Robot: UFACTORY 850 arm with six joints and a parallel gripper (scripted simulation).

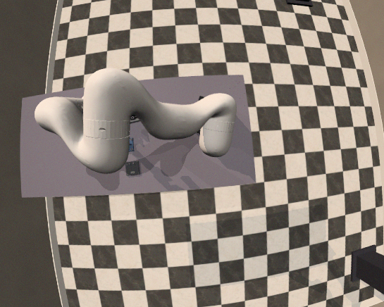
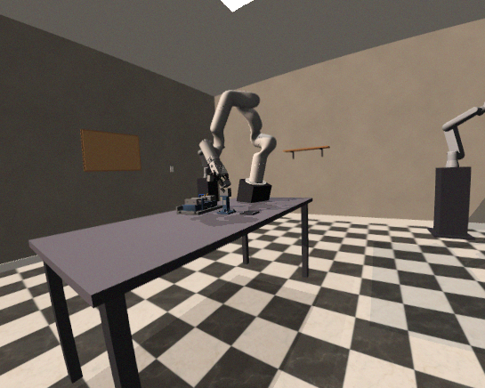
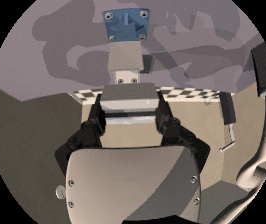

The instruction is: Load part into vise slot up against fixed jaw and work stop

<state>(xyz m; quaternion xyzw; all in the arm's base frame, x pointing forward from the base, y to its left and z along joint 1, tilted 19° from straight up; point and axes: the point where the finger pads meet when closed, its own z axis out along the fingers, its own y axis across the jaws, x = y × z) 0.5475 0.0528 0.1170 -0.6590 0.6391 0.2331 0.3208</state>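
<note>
Right now the part is right at my hand. The rest, counted from my hand: vise (10 mm behind, 240 mm to the right, 160 mm below); air cylinder rod (30 mm behind, 240 mm to the right, 120 mm below).
</note>
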